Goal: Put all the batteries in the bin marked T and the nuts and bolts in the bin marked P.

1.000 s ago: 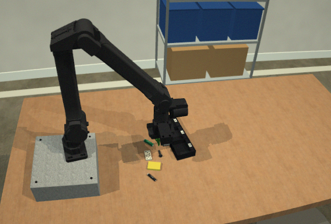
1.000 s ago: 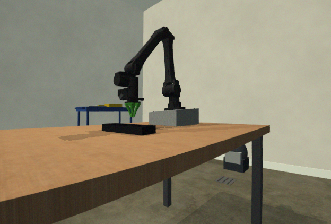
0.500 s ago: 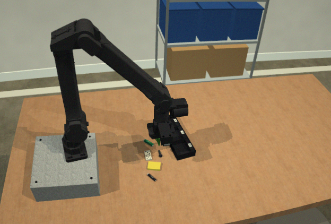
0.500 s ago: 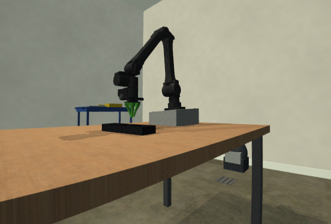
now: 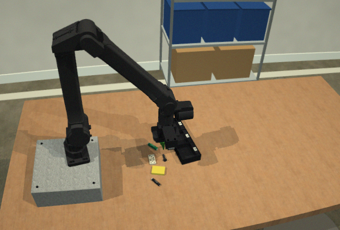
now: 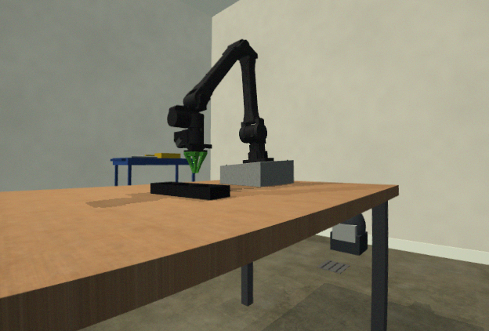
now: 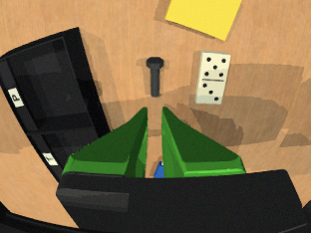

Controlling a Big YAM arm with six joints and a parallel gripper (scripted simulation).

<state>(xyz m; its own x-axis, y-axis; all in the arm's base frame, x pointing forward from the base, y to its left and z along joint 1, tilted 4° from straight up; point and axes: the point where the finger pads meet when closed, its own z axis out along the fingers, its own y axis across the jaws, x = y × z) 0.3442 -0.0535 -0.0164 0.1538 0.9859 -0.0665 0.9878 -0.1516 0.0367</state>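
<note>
The dark bolt is 60 mm below my hand and 10 mm to the right of it. Round my hand: yellow block 60 mm to the right, 60 mm below, 50 mm behind; then white domino 60 mm below, 50 mm behind, 10 mm to the left; then green battery 70 mm to the left, 60 mm below, 30 mm behind.
</note>
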